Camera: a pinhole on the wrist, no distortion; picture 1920 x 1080 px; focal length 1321.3 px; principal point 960.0 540.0 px. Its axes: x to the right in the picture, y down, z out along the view. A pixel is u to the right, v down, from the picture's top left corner.
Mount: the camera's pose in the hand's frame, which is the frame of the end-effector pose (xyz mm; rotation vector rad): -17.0 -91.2 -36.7 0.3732 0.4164 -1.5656
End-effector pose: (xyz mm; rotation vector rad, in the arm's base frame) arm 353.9 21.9 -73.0 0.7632 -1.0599 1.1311
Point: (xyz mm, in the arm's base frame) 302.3 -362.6 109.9
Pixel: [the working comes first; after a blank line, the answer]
In the camera's frame: -247.4 41.0 389.8

121 679
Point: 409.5 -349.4 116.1
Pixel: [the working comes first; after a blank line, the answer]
In the camera's frame: -142.3 62.2 403.8

495 744
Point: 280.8 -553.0 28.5
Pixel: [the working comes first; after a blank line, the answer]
In the camera's frame: -287.7 -104.8 532.9

247 280
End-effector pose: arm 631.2 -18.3 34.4 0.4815 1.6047 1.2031
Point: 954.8 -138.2 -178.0
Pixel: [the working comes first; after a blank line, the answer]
In the camera's frame: 74.6 -104.1 335.7

1254 130
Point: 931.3 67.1 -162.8
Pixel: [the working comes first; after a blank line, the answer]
In the camera's frame: -59.2 53.1 353.5

739 738
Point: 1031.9 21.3 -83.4
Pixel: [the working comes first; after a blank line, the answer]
In the camera's frame: -111.0 -63.5 400.8

594 331
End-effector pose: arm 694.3 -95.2 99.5 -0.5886 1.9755 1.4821
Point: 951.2 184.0 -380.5
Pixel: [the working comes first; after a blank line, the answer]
In the camera's frame: 70.5 153.6 559.9

1126 902
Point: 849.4 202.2 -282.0
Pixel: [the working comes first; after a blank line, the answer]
In the camera's frame: -42.6 157.2 472.7

841 979
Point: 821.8 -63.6 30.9
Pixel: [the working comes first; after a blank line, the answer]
In the camera's frame: -21.8 -31.1 107.4

692 158
